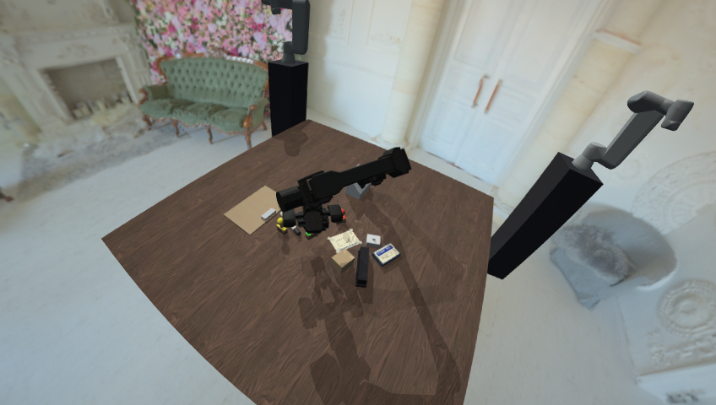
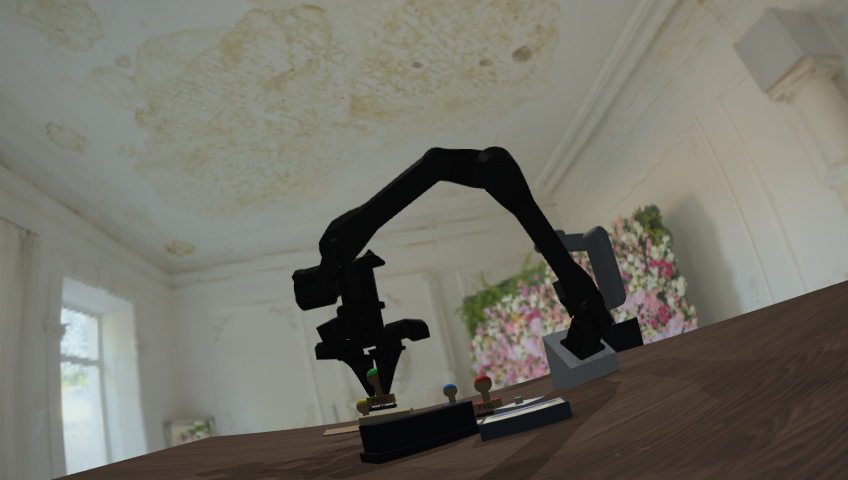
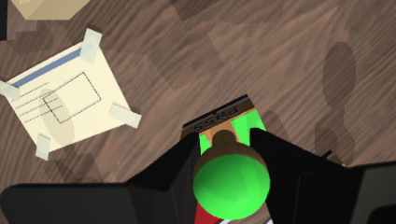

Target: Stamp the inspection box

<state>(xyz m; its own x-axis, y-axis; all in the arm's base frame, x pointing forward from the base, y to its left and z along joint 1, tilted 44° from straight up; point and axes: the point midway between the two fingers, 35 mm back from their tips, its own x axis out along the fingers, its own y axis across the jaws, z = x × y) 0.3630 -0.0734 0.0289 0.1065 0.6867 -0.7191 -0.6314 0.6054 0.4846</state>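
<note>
My gripper tip is 3 cm past the white marker, 10 cm to the left of it and 6 cm above it. Round my gripper tip: yellow-knobbed stamp: 13 cm to the right, 5 cm below; then red ink pad: 10 cm behind, 4 cm to the right, 6 cm below; then green-knobbed stamp: right at my gripper tip.
</note>
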